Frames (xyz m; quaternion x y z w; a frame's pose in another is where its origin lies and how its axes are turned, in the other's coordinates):
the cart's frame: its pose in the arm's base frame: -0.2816 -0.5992 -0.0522 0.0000 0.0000 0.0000 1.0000
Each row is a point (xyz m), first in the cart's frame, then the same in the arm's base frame.
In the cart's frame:
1: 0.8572 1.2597 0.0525
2: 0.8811 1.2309 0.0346
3: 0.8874 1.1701 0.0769
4: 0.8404 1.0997 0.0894
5: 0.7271 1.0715 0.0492
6: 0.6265 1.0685 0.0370
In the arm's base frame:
1: 0.5756 0.6605 0.0003
2: 0.5995 0.6317 -0.0176
3: 0.6058 0.5709 0.0247
4: 0.5588 0.5005 0.0372
5: 0.4455 0.4723 -0.0030
6: 0.3449 0.4693 -0.0152

